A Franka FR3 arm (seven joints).
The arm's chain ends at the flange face. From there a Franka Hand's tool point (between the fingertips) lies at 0.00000 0.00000 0.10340 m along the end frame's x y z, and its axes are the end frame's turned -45 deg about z.
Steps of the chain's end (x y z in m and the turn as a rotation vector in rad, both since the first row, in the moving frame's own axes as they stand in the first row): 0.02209 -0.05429 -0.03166 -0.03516 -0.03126 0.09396; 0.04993 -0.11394 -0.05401 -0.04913 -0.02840 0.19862; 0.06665 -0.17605 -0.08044 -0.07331 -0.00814 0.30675; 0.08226 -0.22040 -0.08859 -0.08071 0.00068 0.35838; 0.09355 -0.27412 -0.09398 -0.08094 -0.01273 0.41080; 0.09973 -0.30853 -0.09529 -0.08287 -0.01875 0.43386
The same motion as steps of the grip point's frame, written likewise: 0.04915 -0.02271 -0.03177 -0.00276 -0.04697 0.09396; 0.11010 -0.04432 -0.05418 -0.01466 -0.05482 0.19862; 0.16503 -0.07358 -0.08072 -0.04608 -0.05759 0.30675; 0.20724 -0.09290 -0.08892 -0.05755 -0.05659 0.35838; 0.25232 -0.12423 -0.09432 -0.04823 -0.06623 0.41080; 0.28049 -0.14469 -0.09566 -0.04534 -0.07186 0.43386
